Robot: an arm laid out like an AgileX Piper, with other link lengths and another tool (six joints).
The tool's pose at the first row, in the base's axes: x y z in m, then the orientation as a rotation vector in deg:
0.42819 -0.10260 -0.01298 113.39 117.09 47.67
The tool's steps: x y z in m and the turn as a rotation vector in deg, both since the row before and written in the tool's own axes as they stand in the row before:
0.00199 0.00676 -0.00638 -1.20 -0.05 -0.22
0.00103 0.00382 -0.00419 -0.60 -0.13 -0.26
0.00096 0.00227 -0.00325 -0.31 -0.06 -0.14
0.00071 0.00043 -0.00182 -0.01 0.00 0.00
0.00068 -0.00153 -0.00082 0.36 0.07 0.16
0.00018 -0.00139 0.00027 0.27 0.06 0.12
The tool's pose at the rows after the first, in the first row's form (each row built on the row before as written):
0.43068 -0.10266 -0.00381 112.51 116.26 48.59
0.43169 -0.10294 0.00186 111.89 115.91 48.89
0.43182 -0.10296 0.00594 111.56 115.74 49.05
0.43115 -0.10277 0.00782 111.55 115.73 49.06
0.42936 -0.10227 0.00783 111.92 115.93 48.87
0.42830 -0.10197 0.00692 112.20 116.09 48.74

